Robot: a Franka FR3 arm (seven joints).
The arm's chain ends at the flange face. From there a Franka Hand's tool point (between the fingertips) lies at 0.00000 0.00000 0.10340 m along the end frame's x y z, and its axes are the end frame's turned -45 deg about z.
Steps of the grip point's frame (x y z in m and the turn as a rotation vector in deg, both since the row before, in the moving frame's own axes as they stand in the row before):
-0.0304 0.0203 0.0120 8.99 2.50 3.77
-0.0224 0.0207 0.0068 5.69 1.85 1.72
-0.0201 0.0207 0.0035 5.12 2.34 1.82
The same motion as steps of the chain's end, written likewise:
0.0006 0.0507 0.0134 8.12 -4.59 3.77
0.0035 0.0402 0.0074 5.33 -2.72 1.72
0.0038 0.0384 0.0040 5.28 -1.97 1.82

